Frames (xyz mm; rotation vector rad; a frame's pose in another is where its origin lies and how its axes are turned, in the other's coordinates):
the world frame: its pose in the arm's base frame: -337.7 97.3 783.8 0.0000 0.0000 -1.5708
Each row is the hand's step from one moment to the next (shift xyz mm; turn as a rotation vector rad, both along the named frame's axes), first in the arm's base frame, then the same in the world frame.
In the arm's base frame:
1: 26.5 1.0 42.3 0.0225 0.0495 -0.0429
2: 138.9 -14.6 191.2 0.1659 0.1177 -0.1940
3: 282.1 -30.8 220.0 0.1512 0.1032 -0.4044
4: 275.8 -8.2 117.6 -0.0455 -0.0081 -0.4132
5: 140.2 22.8 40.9 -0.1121 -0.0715 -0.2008
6: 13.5 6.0 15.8 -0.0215 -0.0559 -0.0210
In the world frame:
1: -1.0 26.5 42.3 -0.0495 0.0225 -0.0429
2: 14.6 138.9 191.2 -0.1177 0.1659 -0.1940
3: 30.8 282.1 220.0 -0.1032 0.1512 -0.4044
4: 8.2 275.8 117.6 0.0081 -0.0455 -0.4132
5: -22.8 140.2 40.9 0.0715 -0.1121 -0.2008
6: -6.0 13.5 15.8 0.0559 -0.0215 -0.0210

